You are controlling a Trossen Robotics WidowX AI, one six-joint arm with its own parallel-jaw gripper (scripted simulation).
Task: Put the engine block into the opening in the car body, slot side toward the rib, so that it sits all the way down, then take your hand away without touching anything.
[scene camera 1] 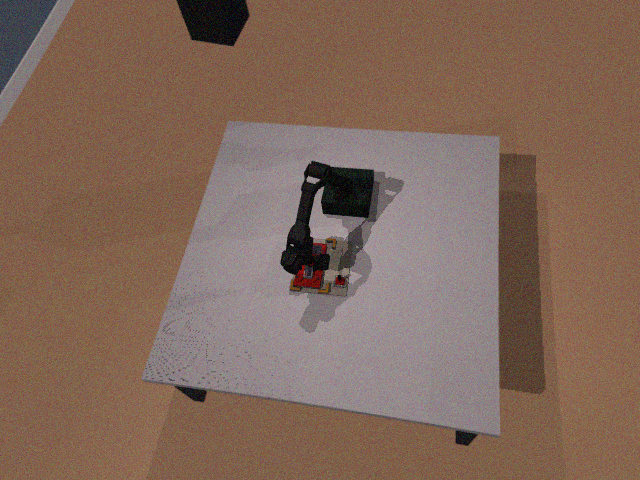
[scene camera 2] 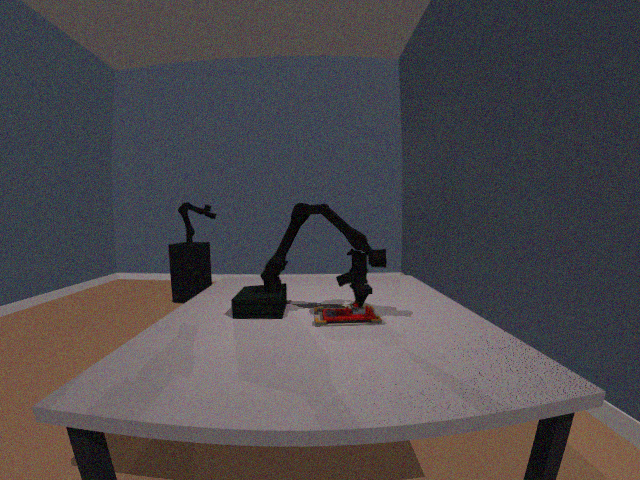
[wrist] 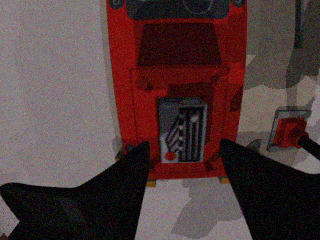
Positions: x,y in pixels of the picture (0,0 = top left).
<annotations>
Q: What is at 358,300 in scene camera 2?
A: The gripper.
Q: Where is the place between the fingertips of the gripper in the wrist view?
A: At 184,146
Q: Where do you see a red car body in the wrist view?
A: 153,56
</annotations>
